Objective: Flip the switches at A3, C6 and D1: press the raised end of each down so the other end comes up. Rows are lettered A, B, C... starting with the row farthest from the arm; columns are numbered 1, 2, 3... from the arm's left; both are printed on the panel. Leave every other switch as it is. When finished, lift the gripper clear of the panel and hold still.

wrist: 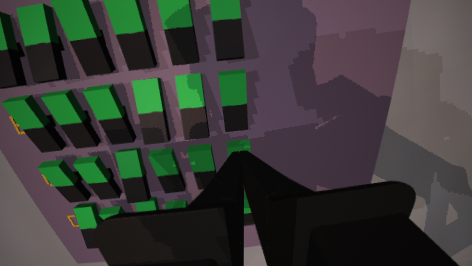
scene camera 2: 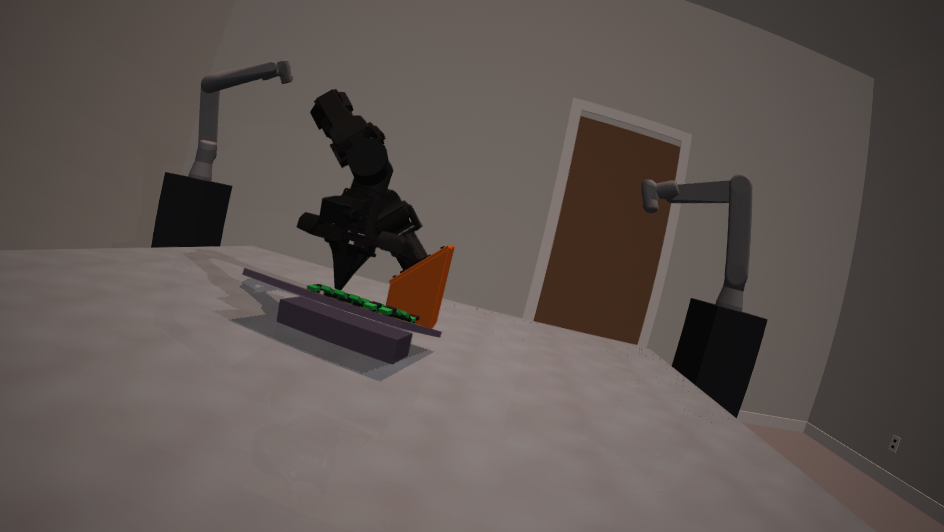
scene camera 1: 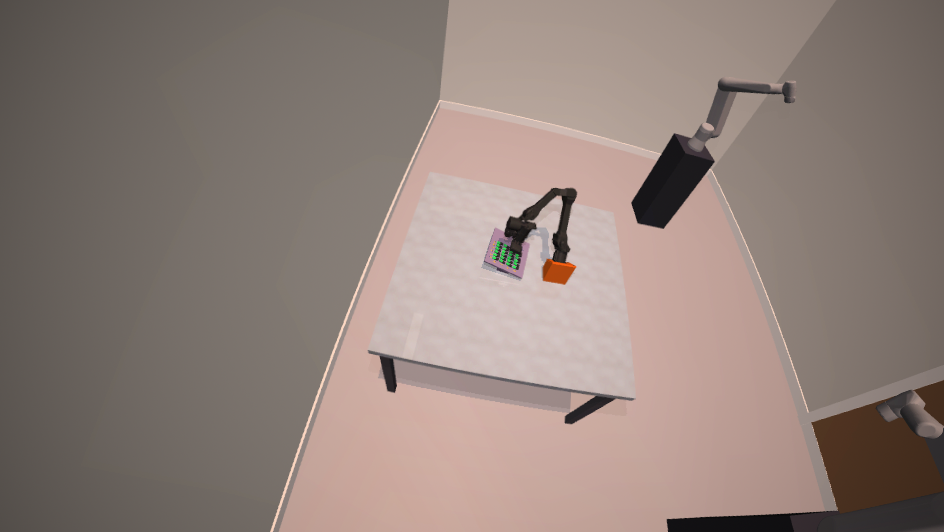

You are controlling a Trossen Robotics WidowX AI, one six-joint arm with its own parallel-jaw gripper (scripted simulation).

Path:
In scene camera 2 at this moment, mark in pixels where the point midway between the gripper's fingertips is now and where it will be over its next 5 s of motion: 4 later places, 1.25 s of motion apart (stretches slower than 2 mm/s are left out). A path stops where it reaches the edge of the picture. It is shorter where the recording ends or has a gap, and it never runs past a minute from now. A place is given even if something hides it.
My gripper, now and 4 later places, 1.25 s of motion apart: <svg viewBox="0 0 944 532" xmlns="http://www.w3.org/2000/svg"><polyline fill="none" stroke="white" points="337,289 336,293 422,292 414,314 416,307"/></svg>

